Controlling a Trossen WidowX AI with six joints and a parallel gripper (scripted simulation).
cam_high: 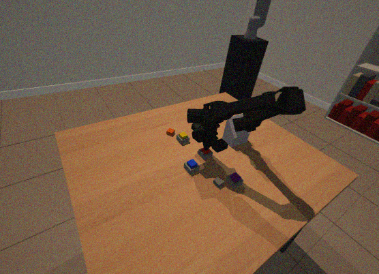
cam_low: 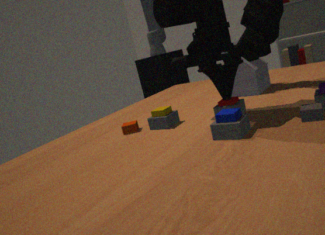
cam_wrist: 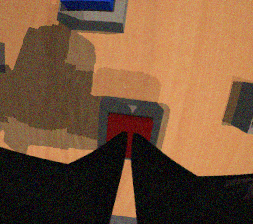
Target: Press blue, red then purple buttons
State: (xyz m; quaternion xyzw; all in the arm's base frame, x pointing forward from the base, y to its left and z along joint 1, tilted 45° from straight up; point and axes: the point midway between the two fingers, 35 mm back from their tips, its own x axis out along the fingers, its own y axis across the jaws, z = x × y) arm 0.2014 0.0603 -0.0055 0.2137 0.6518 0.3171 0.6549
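My gripper tip is 1 cm above the red button. From my gripper tip the other things lie so: yellow button (13 cm to the right, 5 cm ahead); blue button (10 cm ahead, 5 cm to the left); small grey block (16 cm to the left, 3 cm ahead, 2 cm below).
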